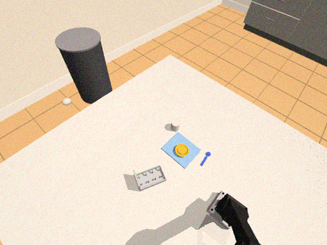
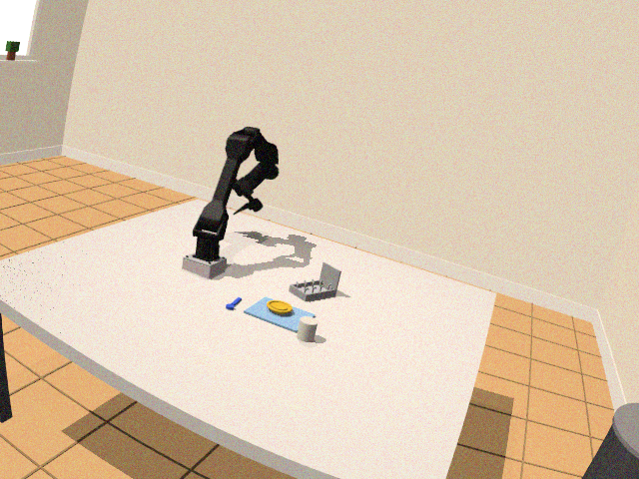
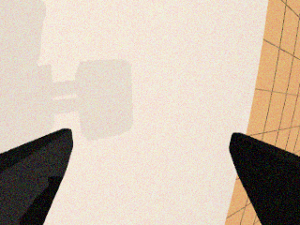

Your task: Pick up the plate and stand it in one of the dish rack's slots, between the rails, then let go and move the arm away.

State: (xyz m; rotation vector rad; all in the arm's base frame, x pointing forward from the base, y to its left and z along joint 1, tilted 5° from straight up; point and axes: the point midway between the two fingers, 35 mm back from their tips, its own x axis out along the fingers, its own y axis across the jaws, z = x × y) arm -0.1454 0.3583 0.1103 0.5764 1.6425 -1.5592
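My gripper tip is 47 cm short of the yellow plate, 43 cm to the left of it and 8 cm above it. Also, from my gripper tip: grey dish rack 48 cm ahead, 23 cm to the right, 7 cm below; blue spoon 36 cm ahead, 50 cm to the right, 9 cm below; light blue mat 47 cm ahead, 44 cm to the right, 9 cm below.
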